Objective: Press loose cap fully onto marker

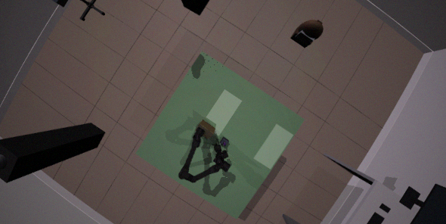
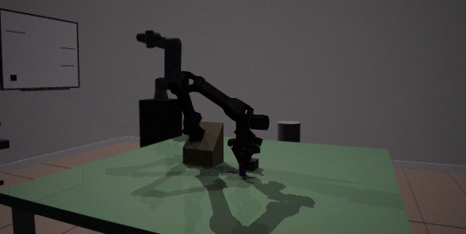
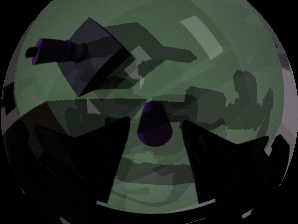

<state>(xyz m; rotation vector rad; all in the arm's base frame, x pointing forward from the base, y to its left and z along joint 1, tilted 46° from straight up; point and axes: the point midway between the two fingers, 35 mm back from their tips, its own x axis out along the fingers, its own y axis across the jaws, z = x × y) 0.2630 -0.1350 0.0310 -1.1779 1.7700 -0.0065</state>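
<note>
My gripper tip is now 1 cm above the purple cap.
</note>
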